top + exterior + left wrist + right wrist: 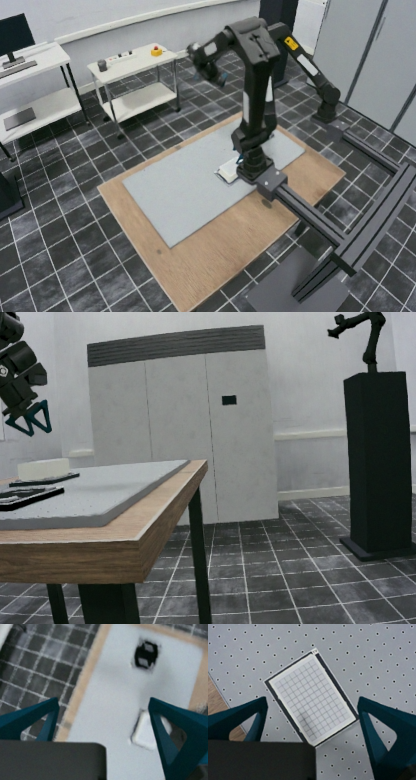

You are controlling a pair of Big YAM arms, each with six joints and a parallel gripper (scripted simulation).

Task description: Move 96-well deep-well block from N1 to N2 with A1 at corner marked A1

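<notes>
Now: right hand 100 mm above the 96-well deep-well block. From my right hand the other things lie so: A1 mark: 120 mm below, 80 mm to the left, 60 mm ahead; then plate nest N2: 120 mm below; then plate nest N1: 330 mm to the right, 120 mm below, 110 mm ahead.
</notes>
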